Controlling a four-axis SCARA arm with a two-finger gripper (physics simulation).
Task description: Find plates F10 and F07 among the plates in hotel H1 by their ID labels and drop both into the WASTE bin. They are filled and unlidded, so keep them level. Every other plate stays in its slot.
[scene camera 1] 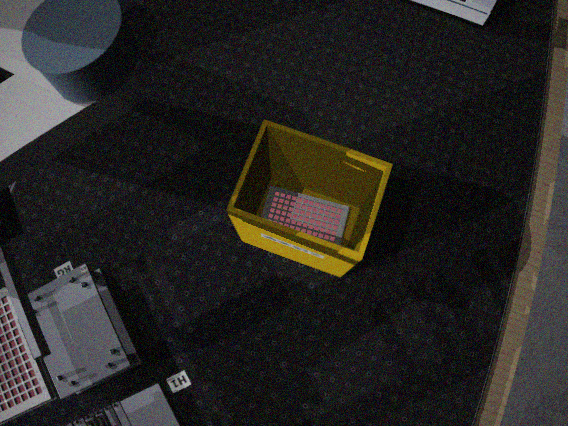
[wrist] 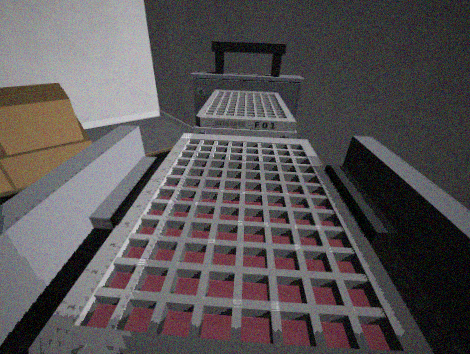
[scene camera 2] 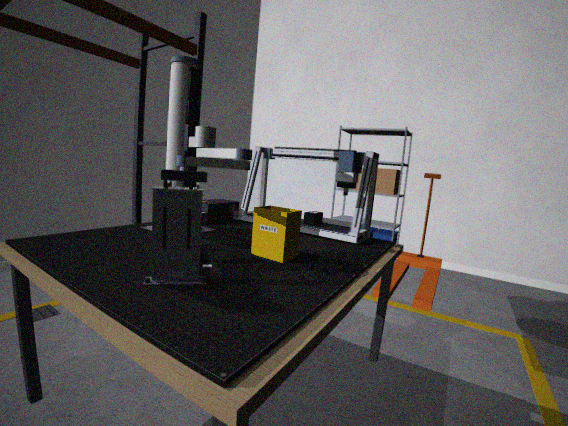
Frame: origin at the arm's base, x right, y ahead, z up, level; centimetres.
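Seen in the pictures: gripper, fingertip midpoint: [scene camera 1: 0, 378] [wrist: 243, 150] [scene camera 2: 182, 186].
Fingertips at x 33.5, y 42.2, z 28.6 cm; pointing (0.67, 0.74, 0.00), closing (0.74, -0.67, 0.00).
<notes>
Offsets run from my fingertips to a thing's top centre. "spot": to the spot under its first point.
In the wrist view my gripper [wrist: 243, 150] is shut on an unlidded plate @(dz -0.8, dx -1.6, dy -1.7 cm) [wrist: 237, 235] with red-filled wells, which looks level; its ID does not show. The held plate [scene camera 1: 17, 355] also shows at the left edge of scene camera 1. Behind it in the wrist view another plate @(dz -0.8, dx +9.4, dy +10.0 cm) [wrist: 246, 106] sits at hotel H1 [wrist: 245, 82]; its label starts with F0, the last character unclear. H1 [scene camera 2: 177, 225] [scene camera 1: 152, 407] stands on the table. The yellow WASTE bin @(dz -7.4, dx -30.9, dy +22.5 cm) [scene camera 1: 295, 255] [scene camera 2: 267, 245] holds one red-welled plate @(dz -25.3, dx -30.8, dy +22.2 cm) [scene camera 1: 307, 215] on its floor.
A grey stand [scene camera 1: 82, 330] with small posts is just right of the held plate in scene camera 1. The arm's link end [scene camera 1: 75, 35] is at upper left. A gantry frame [scene camera 2: 310, 153] and a small black box @(spot: dz -17.5, dx -84.9, dy +13.7 cm) [scene camera 2: 313, 217] stand behind the bin.
</notes>
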